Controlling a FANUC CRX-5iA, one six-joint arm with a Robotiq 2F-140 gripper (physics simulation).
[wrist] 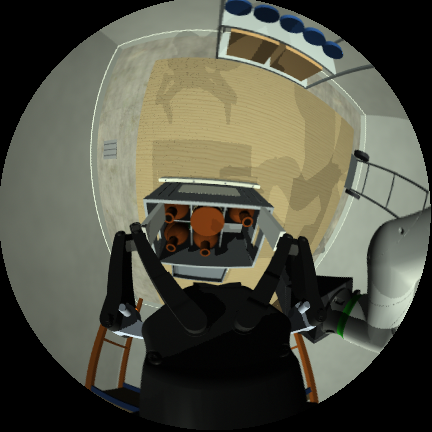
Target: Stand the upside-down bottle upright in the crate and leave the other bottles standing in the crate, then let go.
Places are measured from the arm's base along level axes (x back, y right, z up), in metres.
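Where they show: gripper, fingertip midpoint: (212, 212); arm's base, link origin: (336, 310).
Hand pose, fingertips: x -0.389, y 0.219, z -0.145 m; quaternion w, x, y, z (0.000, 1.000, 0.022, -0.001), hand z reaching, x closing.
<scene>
Each offset is from my fingertips to the top centre of the thing. "*": to the spot under its first point. Level surfaces: height alone.
The upside-down bottle {dz -0.077, dx -0.004, dy -0.061 m} (207, 221) shows its flat round orange base upward, in the far middle compartment of the crate {dz -0.065, dx -0.002, dy -0.103 m} (215, 264). Upright brown bottles with open necks stand around it: one at the far left (175, 213), one at the far right (243, 216), one at the near left (175, 235) and one at the near middle (205, 242), partly hidden by the upside-down bottle. The near right compartment holds no bottle. My gripper (212, 212) is wide open, with one finger pad at the crate's left side and the other at its right side. Nothing is between the pads. Whether they touch the crate, I cannot tell.
The crate is on a wooden surface {dz -0.240 m} (200, 110). A grey tray-like piece {* dz -0.235, dx -0.009, dy -0.449 m} (200, 273) lies at its near side. A shelf unit with blue round things (265, 13) is at the top. A cart (351, 172) stands at the right. The robot's arm (400, 265) is at the lower right.
</scene>
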